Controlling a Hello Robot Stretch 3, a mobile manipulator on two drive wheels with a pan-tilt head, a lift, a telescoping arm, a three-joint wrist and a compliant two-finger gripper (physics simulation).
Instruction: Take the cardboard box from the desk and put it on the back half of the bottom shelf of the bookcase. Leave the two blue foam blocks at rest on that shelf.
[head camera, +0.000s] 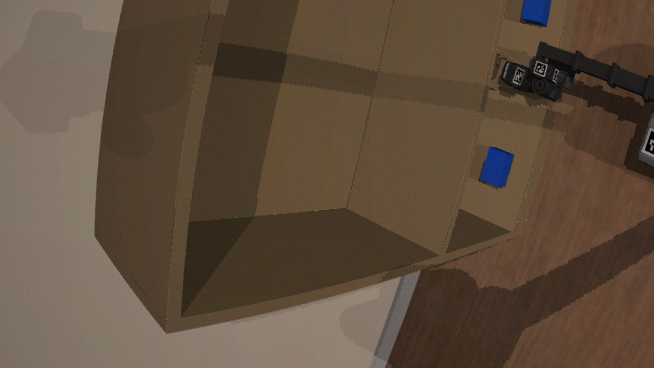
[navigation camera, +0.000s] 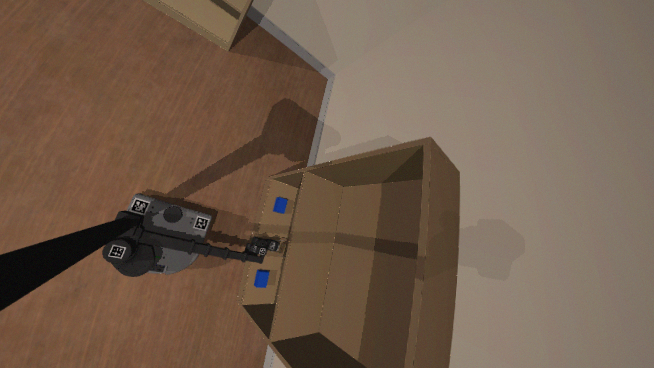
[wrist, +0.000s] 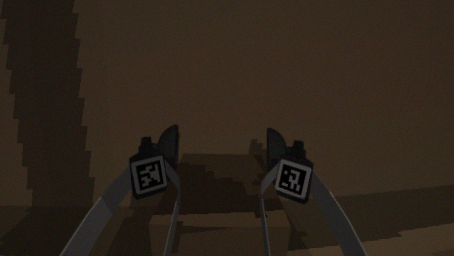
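Pixels of known places: gripper, fingertip midpoint: (wrist: 222, 146); robot's base at its link origin: (navigation camera: 172, 213).
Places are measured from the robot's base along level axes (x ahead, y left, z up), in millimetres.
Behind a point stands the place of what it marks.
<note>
The brown cardboard box (wrist: 220, 235) {x -30, y -622, z 146 mm} shows between my fingers in the wrist view, its far edge lower and narrower than its front. My gripper (head camera: 509, 74) (navigation camera: 278, 245) (wrist: 222, 146) {x -33, y -710, z 158 mm} is shut on it, over the bottom shelf (head camera: 520, 200) {x 277, y -438, z 100 mm} (navigation camera: 275, 227) {x 82, y -552, z 101 mm} of the bookcase (head camera: 150, 200) {x 244, y -499, z 1060 mm} (navigation camera: 442, 225) {x 172, y -546, z 1061 mm}. The gripper and shadow mostly hide the box in the head and navigation views; I cannot tell whether it touches the shelf. One blue foam block (head camera: 497, 167) {x 218, y -519, z 146 mm} (navigation camera: 280, 205) {x 218, y -519, z 145 mm} lies on one side of the gripper, the other (head camera: 536, 10) {x -214, y -536, z 146 mm} (navigation camera: 261, 279) {x -228, y -537, z 145 mm} on the other, both apart from it.
The shelf board above the bottom shelf lies close past the fingertips in the head view. My robot base (navigation camera: 175, 220) {x -17, y -19, z 176 mm} stands on the wooden floor (navigation camera: 125, 100) {x 453, y 414, z 0 mm} before the bookcase. Another wooden furniture piece (navigation camera: 192, 22) {x 1045, y 364, z 58 mm} shows at the top left of the navigation view. A wall stands behind the bookcase.
</note>
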